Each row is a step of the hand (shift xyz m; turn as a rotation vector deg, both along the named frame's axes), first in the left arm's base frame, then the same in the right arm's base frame.
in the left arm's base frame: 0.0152 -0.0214 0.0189 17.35 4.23 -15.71
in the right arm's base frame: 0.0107 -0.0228 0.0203 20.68 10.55 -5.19
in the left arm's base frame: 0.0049 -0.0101 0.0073 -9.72 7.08 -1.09
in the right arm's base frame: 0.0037 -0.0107 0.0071 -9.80 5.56 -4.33
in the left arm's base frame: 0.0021 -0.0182 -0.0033 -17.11 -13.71 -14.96
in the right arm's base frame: 0.0077 -0.0163 -0.0047 -5.41 -12.07 -23.01
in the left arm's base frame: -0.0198 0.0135 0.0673 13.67 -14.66 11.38
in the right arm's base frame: -0.0486 -0.0066 0.0520 10.86 -14.74 14.01
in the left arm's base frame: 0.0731 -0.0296 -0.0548 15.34 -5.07 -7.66
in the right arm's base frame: 0.0940 -0.0037 -0.0191 17.86 -0.63 -0.46
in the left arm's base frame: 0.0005 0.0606 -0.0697 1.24 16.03 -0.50
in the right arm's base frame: 0.0144 0.0752 -0.0517 -2.65 15.66 2.55
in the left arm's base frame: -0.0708 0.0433 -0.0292 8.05 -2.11 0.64
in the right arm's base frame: -0.0606 0.0378 -0.0514 7.31 -0.95 3.92
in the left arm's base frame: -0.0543 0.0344 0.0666 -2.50 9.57 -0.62
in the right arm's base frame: -0.0837 0.0083 0.0387 -4.29 8.93 -0.24
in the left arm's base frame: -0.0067 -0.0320 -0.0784 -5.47 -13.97 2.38
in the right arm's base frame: 0.0345 -0.0124 -0.0766 -2.34 -14.79 -2.53
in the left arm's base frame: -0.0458 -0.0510 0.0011 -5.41 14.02 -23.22
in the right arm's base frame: -0.0280 -0.0561 -0.0277 1.44 18.29 -20.70
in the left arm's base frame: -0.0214 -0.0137 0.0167 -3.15 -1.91 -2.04
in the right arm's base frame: -0.0223 -0.0205 0.0028 -1.44 -1.81 -3.52
